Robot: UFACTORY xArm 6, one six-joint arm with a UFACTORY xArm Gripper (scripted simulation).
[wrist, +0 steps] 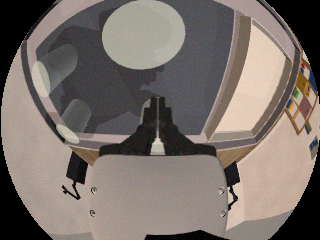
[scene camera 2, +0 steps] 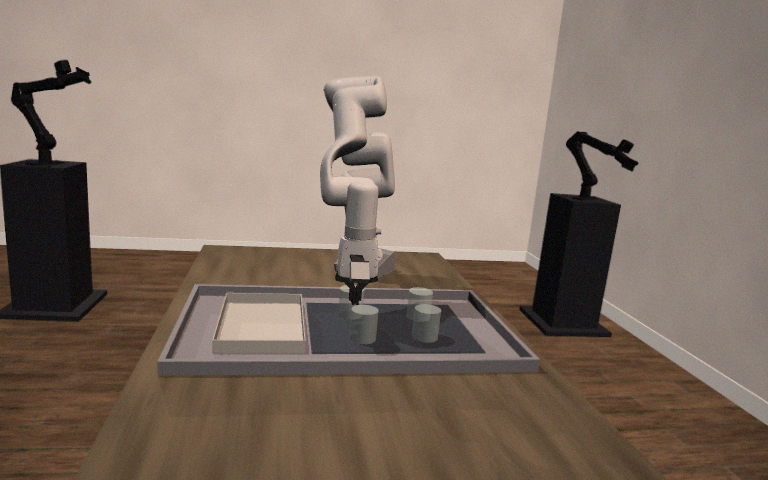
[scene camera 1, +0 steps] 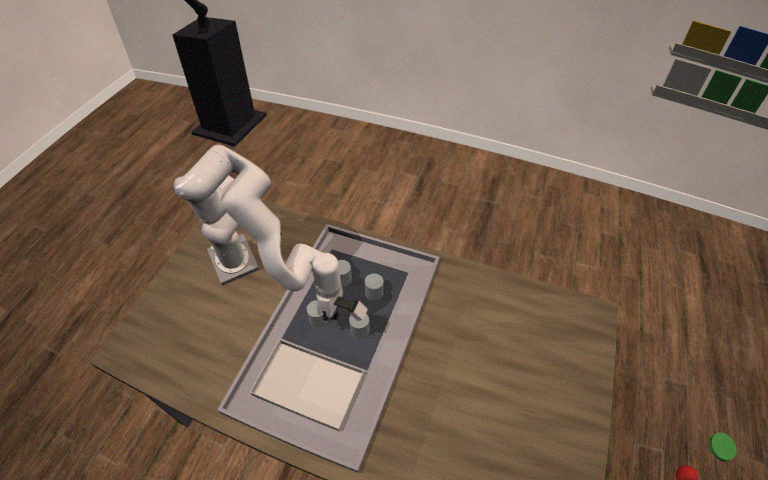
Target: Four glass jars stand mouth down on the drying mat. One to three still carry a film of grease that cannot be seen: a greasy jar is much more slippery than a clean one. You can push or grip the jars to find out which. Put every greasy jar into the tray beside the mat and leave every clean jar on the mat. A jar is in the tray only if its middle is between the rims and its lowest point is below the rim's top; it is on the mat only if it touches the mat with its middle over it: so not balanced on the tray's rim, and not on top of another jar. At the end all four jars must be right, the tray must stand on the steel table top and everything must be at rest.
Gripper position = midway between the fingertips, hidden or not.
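The gripper appears in both scene views: the gripper [scene camera 1: 333, 316], the gripper [scene camera 2: 354, 303]. A cream tray [scene camera 1: 316, 387] is visible, also as the tray [scene camera 2: 253, 322] and, in the wrist view, the tray [wrist: 250, 97]. For a dark drying mat [wrist: 191, 80], the scene views give the mat [scene camera 1: 334, 340] and the mat [scene camera 2: 329, 334].
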